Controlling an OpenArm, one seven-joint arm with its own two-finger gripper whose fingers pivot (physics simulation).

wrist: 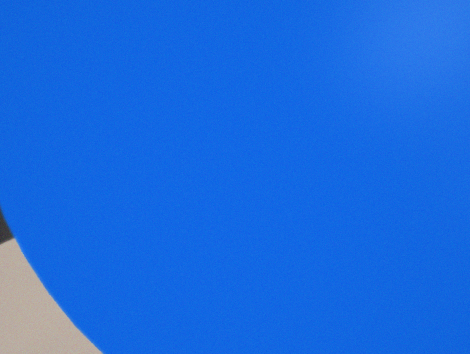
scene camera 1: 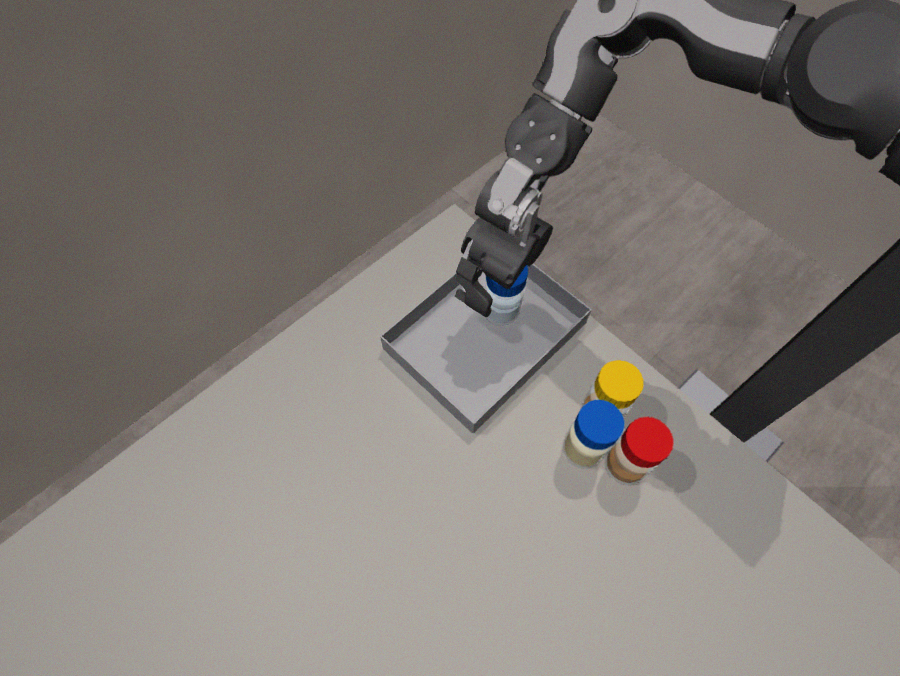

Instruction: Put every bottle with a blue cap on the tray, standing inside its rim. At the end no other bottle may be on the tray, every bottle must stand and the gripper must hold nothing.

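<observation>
A clear bottle with a blue cap (scene camera 1: 507,283) (wrist: 240,175) stands upright on the grey tray (scene camera 1: 429,384), inside the rim near its back corner. My gripper (scene camera 1: 500,301) is open around this bottle, with one finger visible at its left side and the other hidden. The cap fills most of the wrist view. A second bottle with a blue cap (scene camera 1: 598,425) and pale yellow contents stands on the table, right of the tray. A yellow-capped bottle (scene camera 1: 619,384) stands behind it and a red-capped bottle (scene camera 1: 646,443) at its right, both off the tray.
The three bottles off the tray stand close together near the table's right edge. The pale table (scene camera 1: 291,472) extends to the front and left of the tray. A dark post (scene camera 1: 814,349) rises beyond the right edge. The arm reaches in from the upper right.
</observation>
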